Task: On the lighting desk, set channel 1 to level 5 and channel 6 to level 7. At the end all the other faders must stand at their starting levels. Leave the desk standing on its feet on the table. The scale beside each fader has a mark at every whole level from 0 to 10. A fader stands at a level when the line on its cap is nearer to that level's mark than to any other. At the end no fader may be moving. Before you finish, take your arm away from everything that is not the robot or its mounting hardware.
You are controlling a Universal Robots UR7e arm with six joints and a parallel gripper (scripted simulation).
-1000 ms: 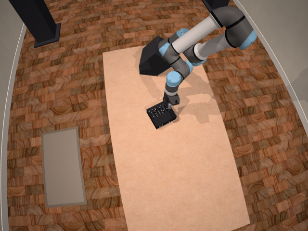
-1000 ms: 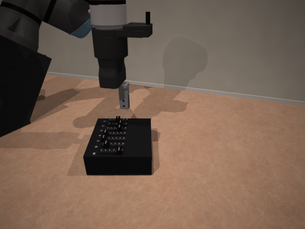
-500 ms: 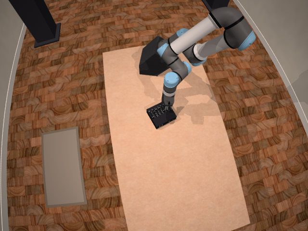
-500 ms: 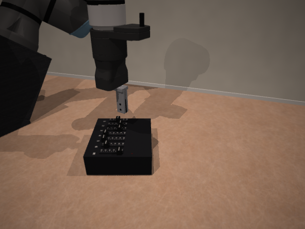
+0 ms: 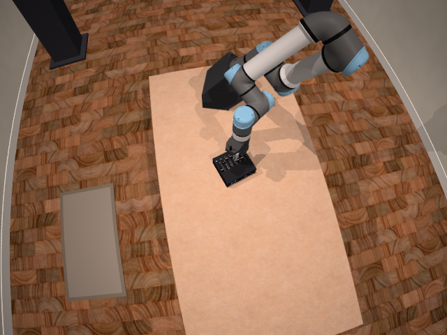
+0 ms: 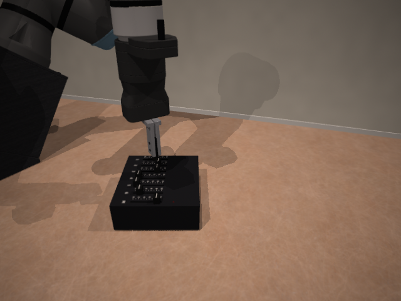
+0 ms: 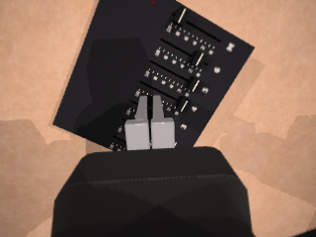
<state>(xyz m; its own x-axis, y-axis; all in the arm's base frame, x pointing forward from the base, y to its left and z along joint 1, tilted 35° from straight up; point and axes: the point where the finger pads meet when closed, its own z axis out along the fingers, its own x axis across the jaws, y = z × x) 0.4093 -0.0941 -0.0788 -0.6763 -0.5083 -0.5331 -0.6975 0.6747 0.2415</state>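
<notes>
My hand is 5 cm above the channel 3 fader cap and 1 cm to the right of it. The rest, counted from my hand: channel 2 fader cap 5 cm below, 3 cm to the left, 1 cm behind; channel 5 fader cap 5 cm below, 4 cm to the right, 2 cm behind; channel 4 fader cap 5 cm below, 3 cm behind, 2 cm to the right.
</notes>
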